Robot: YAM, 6 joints.
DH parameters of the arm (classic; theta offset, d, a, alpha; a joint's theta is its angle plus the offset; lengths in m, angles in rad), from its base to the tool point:
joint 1: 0 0.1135 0.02 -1.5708
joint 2: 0 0 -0.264 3.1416
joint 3: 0.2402 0 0.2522 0
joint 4: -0.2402 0 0.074 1.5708
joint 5: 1.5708 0 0 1.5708
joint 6: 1.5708 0.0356 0 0
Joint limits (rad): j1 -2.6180..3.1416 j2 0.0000..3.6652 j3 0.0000..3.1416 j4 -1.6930..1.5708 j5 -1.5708..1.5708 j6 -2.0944..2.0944
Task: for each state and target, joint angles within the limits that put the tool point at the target. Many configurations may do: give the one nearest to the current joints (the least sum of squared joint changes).
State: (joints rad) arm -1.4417 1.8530 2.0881 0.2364 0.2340 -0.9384
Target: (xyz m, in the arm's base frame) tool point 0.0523 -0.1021 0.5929
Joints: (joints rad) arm -1.0553 0.9644 1.6190 -0.0092 0.1362 -0.9384
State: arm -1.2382 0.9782 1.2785 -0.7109 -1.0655 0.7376
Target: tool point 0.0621 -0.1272 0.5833
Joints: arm -1.3290 1.1142 1.8310 -0.4272 -0.9940 0.7376
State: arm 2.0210 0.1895 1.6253 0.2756 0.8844 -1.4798
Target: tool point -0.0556 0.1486 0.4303
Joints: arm 2.0994 0.7833 0.9662 0.0981 0.8579 -1.4798
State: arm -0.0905 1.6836 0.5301 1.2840 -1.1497 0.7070
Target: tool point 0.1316 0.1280 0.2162
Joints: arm 0.5845 1.2087 0.1781 1.4603 -1.2830 0.7070
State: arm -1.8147 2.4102 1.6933 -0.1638 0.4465 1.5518
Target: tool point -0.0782 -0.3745 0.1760
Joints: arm -1.7341 1.8780 1.2495 -0.4604 0.4744 1.5518
